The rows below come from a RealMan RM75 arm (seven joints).
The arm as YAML. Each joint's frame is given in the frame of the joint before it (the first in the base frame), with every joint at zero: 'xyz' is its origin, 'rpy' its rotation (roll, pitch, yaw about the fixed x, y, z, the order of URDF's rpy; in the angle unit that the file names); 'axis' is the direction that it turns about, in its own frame. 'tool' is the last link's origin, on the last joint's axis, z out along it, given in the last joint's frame.
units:
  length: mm
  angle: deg
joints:
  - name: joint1
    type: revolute
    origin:
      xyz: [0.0, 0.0, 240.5]
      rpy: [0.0, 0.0, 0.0]
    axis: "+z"
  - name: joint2
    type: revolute
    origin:
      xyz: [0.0, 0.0, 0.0]
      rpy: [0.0, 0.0, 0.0]
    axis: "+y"
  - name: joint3
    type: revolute
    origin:
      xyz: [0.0, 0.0, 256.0]
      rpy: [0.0, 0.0, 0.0]
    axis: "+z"
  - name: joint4
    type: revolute
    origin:
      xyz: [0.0, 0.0, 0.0]
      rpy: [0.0, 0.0, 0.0]
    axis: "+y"
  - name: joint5
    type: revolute
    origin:
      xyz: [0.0, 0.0, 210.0]
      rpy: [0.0, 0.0, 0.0]
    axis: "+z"
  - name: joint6
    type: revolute
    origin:
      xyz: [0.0, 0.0, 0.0]
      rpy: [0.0, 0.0, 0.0]
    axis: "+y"
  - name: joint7
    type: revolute
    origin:
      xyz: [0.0, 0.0, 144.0]
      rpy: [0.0, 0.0, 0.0]
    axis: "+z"
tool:
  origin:
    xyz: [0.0, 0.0, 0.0]
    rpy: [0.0, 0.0, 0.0]
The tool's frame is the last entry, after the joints.
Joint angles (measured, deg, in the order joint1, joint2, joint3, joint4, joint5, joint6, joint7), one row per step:
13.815, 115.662, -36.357, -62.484, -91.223, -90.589, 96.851
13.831, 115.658, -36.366, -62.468, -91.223, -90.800, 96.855
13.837, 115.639, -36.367, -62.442, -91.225, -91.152, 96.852
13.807, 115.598, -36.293, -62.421, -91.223, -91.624, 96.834
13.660, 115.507, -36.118, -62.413, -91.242, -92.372, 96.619
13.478, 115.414, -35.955, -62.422, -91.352, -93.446, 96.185
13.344, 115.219, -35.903, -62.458, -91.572, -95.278, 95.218
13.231, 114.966, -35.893, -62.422, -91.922, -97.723, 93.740
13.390, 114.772, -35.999, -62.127, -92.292, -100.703, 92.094
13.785, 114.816, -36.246, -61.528, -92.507, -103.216, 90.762
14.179, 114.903, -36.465, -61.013, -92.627, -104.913, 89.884
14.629, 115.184, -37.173, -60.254, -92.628, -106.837, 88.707
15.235, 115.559, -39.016, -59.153, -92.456, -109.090, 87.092
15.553, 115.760, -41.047, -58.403, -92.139, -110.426, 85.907
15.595, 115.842, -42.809, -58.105, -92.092, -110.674, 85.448
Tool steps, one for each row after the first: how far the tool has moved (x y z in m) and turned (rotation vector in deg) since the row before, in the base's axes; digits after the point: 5 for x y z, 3 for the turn. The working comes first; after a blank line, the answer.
Tool pose at each row, in the base's axes (x y z in m, rotation vector in deg; the steps are taken from these numbers as rounded here):
0.28338, 0.30110, 0.14303, -127.361, 38.663, 53.159
0.28302, 0.30082, 0.14274, -127.575, 38.610, 53.256
0.28258, 0.30023, 0.14240, -127.911, 38.526, 53.389
0.28232, 0.29921, 0.14235, -128.264, 38.410, 53.535
0.28255, 0.29707, 0.14265, -128.752, 38.080, 53.570
0.28260, 0.29416, 0.14247, -129.615, 37.462, 53.504
0.28147, 0.29014, 0.14164, -131.458, 35.902, 53.259
0.27989, 0.28493, 0.14009, -134.013, 33.615, 52.901
0.27672, 0.27973, 0.13684, -137.242, 30.917, 53.076
0.27286, 0.27623, 0.13201, -140.065, 28.759, 53.999
0.26970, 0.27428, 0.12822, -142.010, 27.255, 54.898
0.26520, 0.27189, 0.12152, -144.530, 25.413, 56.344
0.25814, 0.26909, 0.11058, -148.352, 22.814, 58.361
0.25275, 0.26686, 0.10187, -151.365, 20.845, 59.700
0.25008, 0.26585, 0.09560, -153.340, 20.274, 59.878

-0.00036, -0.00028, -0.00029, -0.161, 0.036, 0.158
-0.00044, -0.00059, -0.00034, -0.252, 0.042, 0.242
-0.00026, -0.00102, -0.00005, -0.253, 0.041, 0.272
0.00023, -0.00214, 0.00030, -0.264, -0.111, 0.415
0.00005, -0.00291, -0.00018, -0.447, -0.295, 0.710
-0.00113, -0.00402, -0.00083, -0.857, -0.759, 1.616
-0.00158, -0.00521, -0.00155, -1.173, -1.071, 2.301
-0.00317, -0.00520, -0.00325, -1.688, -0.817, 2.974
-0.00386, -0.00350, -0.00483, -1.700, -0.095, 2.682
-0.00316, -0.00195, -0.00379, -1.229, 0.126, 1.915
-0.00450, -0.00239, -0.00670, -1.713, 0.388, 2.470
-0.00706, -0.00280, -0.01094, -2.714, 0.509, 3.538
-0.00539, -0.00223, -0.00871, -2.175, 0.249, 2.645
-0.00267, -0.00101, -0.00627, -1.549, -0.222, 1.144

